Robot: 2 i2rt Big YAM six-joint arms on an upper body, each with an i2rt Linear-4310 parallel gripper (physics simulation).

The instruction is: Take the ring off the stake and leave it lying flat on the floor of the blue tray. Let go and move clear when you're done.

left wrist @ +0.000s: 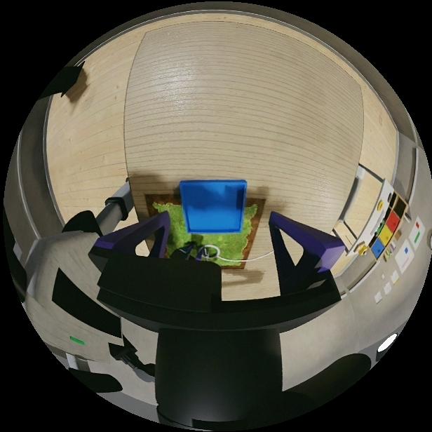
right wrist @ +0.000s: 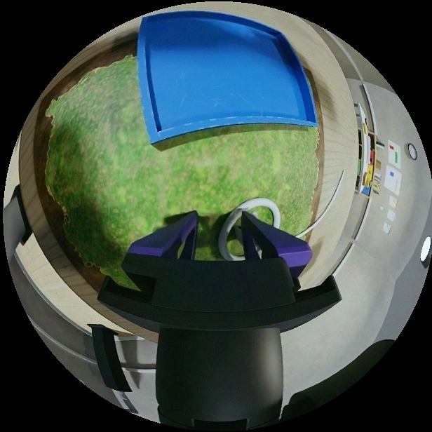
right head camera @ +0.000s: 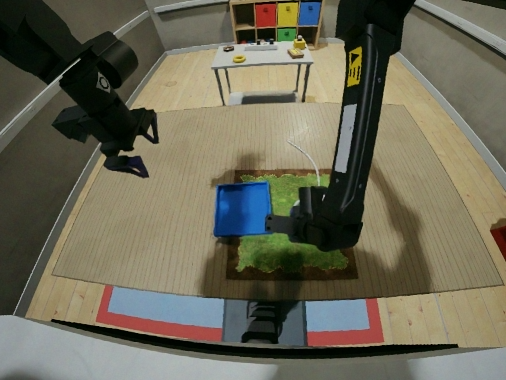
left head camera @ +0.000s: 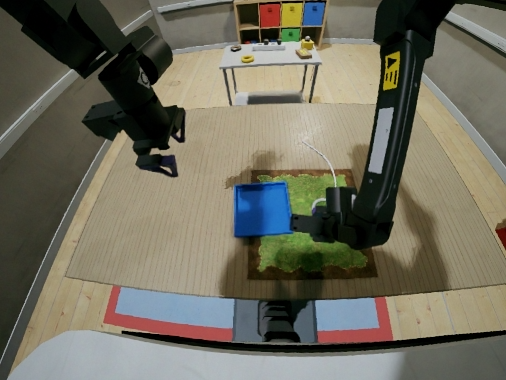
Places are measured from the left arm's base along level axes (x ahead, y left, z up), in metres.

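Where they show: left gripper, fingertip midpoint: (right head camera: 151, 159) (left head camera: 178, 158).
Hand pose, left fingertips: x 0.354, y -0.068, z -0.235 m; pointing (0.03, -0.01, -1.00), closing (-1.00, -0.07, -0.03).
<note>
Things, the pixels of their centre, and the offset from my left fingertips. "spot": a spot on its surface instead.
- white ring at the middle of its body: (left head camera: 324, 209) 0.286 m down, 0.005 m back, 0.394 m right
- blue tray at the middle of its body: (left head camera: 261, 207) (right head camera: 242, 207) 0.280 m down, 0.003 m ahead, 0.176 m right
- green patch with a brown border, surface spot: (right head camera: 292, 274) (left head camera: 313, 273) spot: 0.291 m down, 0.212 m back, 0.335 m right
A white ring (left head camera: 317, 201) (left wrist: 217, 247) (right wrist: 275, 210) is over the green patch, with a thin curved white line running off from it. The stake is hard to make out, mostly hidden behind the ring and a finger. The blue tray (left head camera: 262, 215) (right head camera: 242, 212) (left wrist: 212, 210) (right wrist: 225, 75) is empty. My right gripper (right wrist: 219, 216) is partly open and holds nothing; one finger overlaps the ring in the right wrist view, and part of the ring's near side shows between the fingers. Contact is unclear. My left gripper (left head camera: 179, 156) (right head camera: 151, 159) (left wrist: 219, 216) is wide open and empty, away from the tray.
The tray overlaps the edge of the green patch with a brown border (left head camera: 312, 274) (right head camera: 292, 274). The right arm (left head camera: 395, 135) (right head camera: 360, 135) reaches down beside the tray and covers part of the patch. A white table (left head camera: 270, 61) and a cubby shelf (left head camera: 236, 22) stand far back.
</note>
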